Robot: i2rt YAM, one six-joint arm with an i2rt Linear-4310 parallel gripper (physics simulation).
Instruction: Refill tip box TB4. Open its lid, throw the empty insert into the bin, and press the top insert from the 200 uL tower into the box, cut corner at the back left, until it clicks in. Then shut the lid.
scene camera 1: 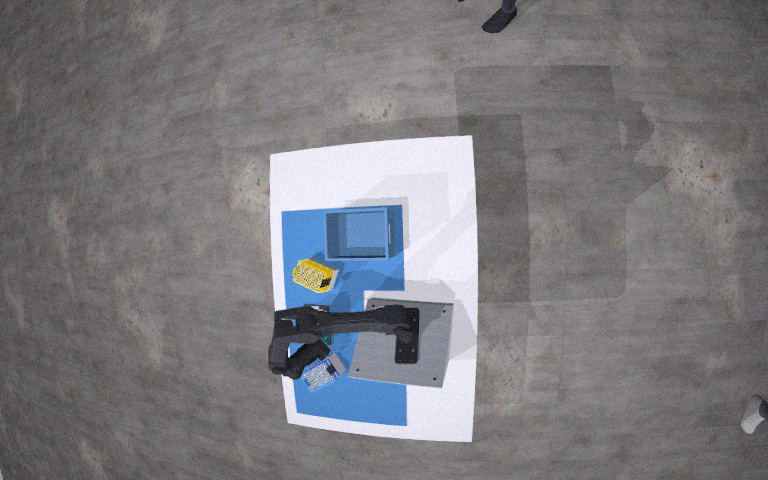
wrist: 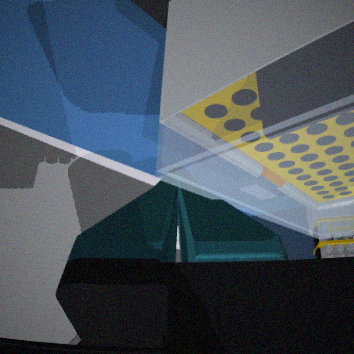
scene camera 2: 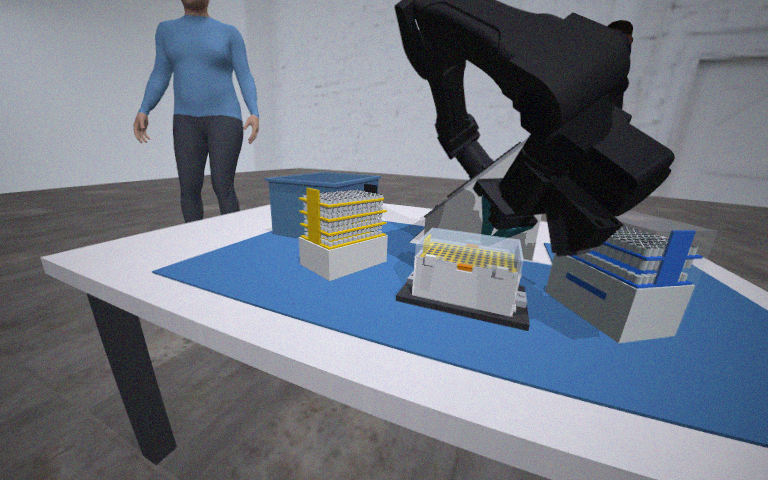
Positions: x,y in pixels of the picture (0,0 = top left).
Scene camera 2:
gripper: 483,243
lid: 485,251, touched by the gripper
